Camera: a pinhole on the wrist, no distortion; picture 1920 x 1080 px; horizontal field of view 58.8 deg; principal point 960.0 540.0 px. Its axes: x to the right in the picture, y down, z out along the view. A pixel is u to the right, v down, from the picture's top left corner.
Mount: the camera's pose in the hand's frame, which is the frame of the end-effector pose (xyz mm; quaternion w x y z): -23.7 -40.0 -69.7 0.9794 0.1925 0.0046 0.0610
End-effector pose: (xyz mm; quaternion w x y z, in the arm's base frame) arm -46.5 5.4 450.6 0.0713 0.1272 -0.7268 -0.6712
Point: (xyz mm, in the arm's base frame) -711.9 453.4 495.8
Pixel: outside the picture
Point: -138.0 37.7 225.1
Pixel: outside the picture
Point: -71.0 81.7 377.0
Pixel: 1284.7 886.3
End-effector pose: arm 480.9 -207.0 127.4 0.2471 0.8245 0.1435 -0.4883
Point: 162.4 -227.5 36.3
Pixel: 687.9 673.3
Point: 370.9 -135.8 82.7
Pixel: 972.7 208.9
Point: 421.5 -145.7 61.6
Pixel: 1613.9 277.9
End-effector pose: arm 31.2 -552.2 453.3 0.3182 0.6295 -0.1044 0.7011
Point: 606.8 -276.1 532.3
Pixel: outside the picture
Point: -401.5 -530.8 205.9
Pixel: behind the camera
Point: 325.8 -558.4 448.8
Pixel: 985.7 540.1
